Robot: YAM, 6 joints.
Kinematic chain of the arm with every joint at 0, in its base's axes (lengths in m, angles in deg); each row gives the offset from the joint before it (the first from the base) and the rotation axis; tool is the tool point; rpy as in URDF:
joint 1: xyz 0 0 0.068 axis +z
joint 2: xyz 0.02 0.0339 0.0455 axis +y
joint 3: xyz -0.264 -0.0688 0 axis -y
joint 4: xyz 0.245 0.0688 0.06 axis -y
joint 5: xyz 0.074 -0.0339 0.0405 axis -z
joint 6: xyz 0.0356 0 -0.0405 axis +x
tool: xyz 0 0 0 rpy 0 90 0
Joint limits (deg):
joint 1: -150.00..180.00
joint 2: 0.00..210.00
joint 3: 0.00..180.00
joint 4: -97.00..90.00
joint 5: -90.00..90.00
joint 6: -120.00..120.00
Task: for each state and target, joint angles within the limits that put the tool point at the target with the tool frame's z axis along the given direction. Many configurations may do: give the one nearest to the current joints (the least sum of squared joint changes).
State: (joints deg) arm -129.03 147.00 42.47 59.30 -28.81 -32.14
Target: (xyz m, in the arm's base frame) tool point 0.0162 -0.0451 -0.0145 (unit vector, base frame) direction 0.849 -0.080 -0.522
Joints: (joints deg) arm -108.37 146.12 0.25 35.72 -56.21 -32.14
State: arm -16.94 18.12 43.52 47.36 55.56 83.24
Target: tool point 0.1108 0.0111 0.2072 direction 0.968 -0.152 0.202
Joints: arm 12.20 5.89 2.05 16.30 20.67 83.24
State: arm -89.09 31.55 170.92 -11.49 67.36 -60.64
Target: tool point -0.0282 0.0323 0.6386 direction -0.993 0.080 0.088
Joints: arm -103.64 62.22 136.59 -45.01 79.66 -60.64
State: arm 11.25 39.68 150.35 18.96 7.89 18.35
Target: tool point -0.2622 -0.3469 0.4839 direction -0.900 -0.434 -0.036
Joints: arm 55.22 40.23 152.40 70.20 -29.46 18.35
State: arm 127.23 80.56 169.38 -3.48 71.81 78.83
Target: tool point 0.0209 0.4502 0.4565 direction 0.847 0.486 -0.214
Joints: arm 91.23 127.95 157.56 -54.20 59.03 78.83
